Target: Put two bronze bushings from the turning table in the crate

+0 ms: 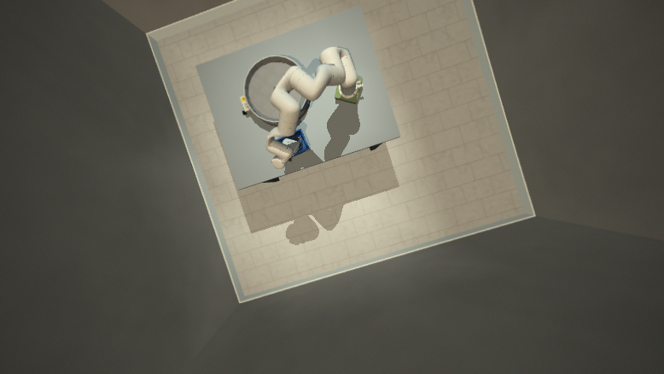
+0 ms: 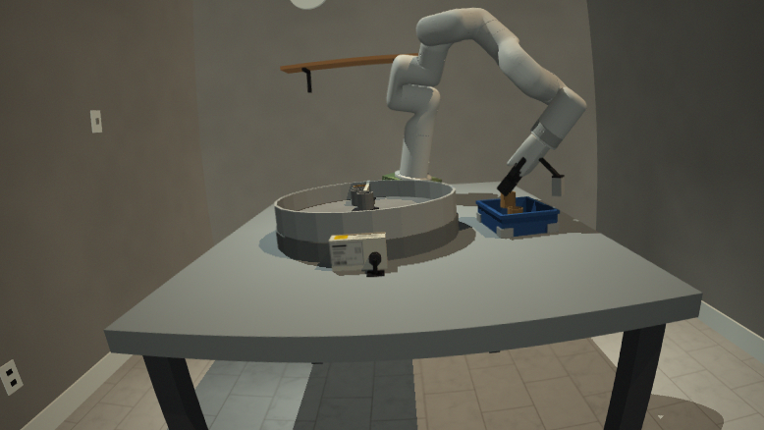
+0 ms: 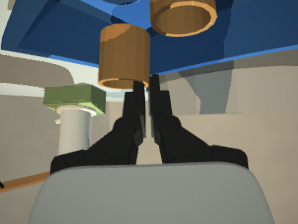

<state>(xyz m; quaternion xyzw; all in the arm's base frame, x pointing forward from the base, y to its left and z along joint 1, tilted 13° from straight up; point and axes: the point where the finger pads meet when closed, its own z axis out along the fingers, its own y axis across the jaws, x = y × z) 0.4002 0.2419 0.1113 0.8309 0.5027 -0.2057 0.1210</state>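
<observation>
My hand is 30 mm short of the blue crate, 20 mm to the right of it and 70 mm above it.
</observation>
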